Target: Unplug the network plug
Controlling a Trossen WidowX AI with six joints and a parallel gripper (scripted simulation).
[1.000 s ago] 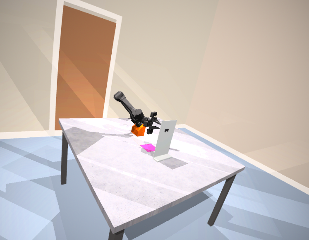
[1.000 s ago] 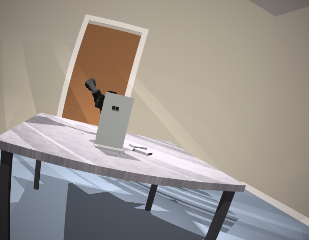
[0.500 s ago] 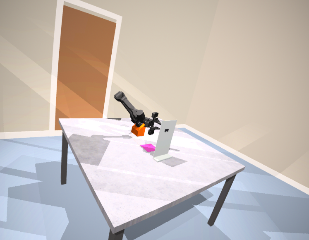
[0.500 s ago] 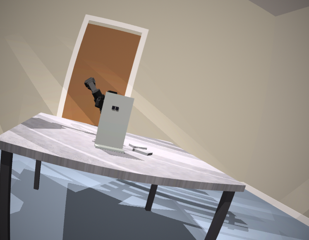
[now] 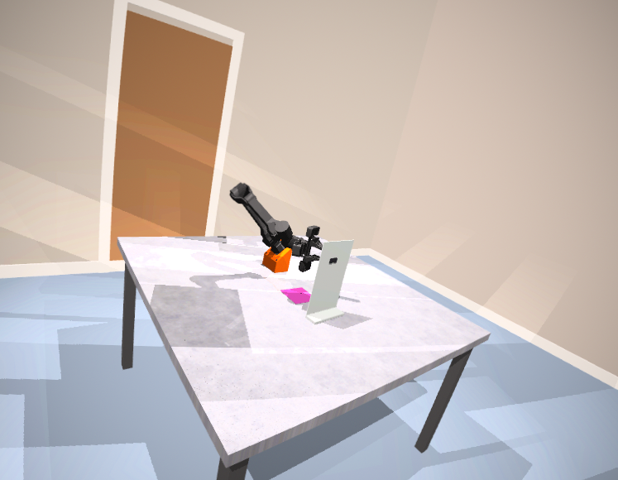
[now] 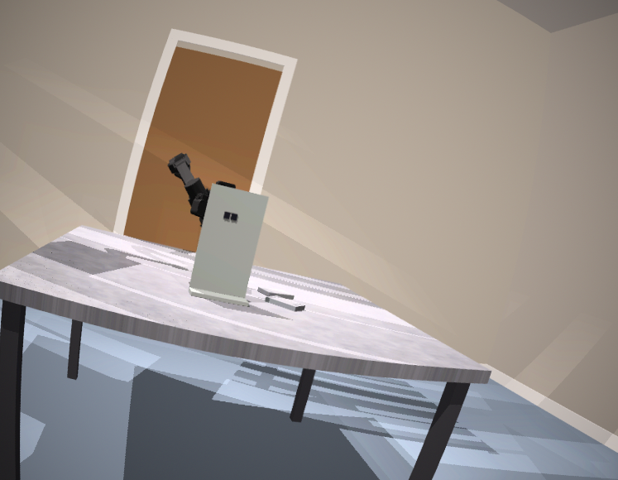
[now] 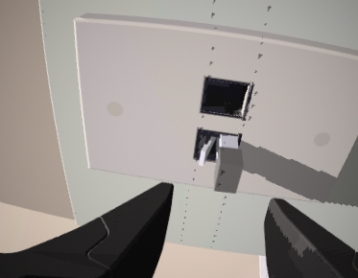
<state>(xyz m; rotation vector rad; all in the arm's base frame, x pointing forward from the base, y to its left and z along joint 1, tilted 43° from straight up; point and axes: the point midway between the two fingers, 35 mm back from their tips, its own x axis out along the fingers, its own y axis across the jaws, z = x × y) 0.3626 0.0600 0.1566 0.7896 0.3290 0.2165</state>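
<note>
Right now my gripper tip is 3 cm short of the grey network plug. From my gripper tip the other things lie so: magenta marked square (11 cm behind, 23 cm below); then grey panel (5 cm ahead, 9 cm below).
</note>
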